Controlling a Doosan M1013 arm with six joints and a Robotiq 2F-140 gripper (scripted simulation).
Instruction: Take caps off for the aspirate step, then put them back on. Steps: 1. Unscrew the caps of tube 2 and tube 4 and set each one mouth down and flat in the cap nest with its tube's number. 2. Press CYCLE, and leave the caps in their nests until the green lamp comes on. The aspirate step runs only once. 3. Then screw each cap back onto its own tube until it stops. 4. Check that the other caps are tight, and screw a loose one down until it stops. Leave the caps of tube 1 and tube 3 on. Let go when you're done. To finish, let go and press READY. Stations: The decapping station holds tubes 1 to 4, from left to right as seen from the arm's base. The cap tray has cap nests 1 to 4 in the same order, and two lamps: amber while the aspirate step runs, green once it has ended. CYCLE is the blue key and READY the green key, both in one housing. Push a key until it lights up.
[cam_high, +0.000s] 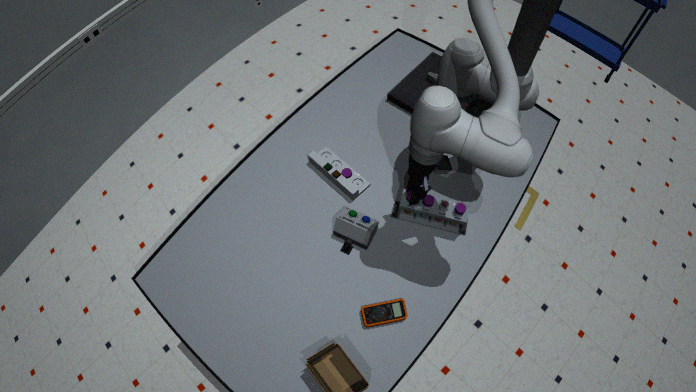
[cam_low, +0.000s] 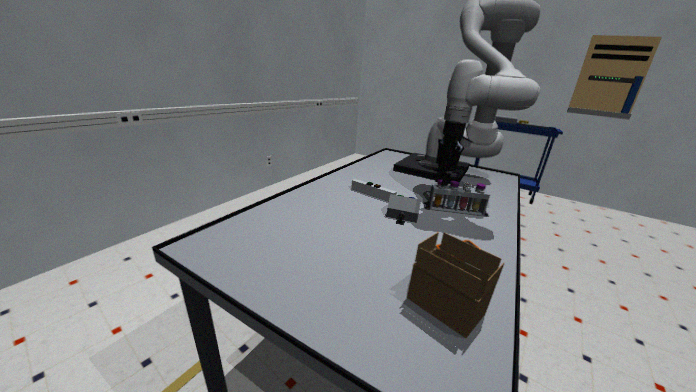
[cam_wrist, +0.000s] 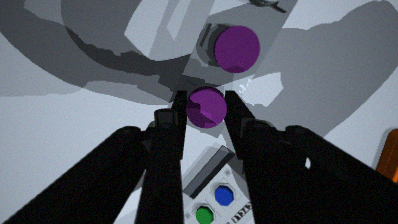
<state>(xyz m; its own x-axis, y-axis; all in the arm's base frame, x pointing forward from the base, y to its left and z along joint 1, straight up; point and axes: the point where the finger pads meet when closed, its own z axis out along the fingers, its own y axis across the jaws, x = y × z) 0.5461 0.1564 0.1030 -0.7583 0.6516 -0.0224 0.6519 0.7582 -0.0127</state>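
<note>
The purple cap lies 2 cm behind my hand, 5 cm to the left of it and 3 cm below it. Also, from my hand: green key 14 cm ahead, 12 cm to the right, 8 cm below; then blue key 13 cm ahead, 7 cm to the right, 8 cm below; then key housing 15 cm ahead, 9 cm to the right, 9 cm below.
</note>
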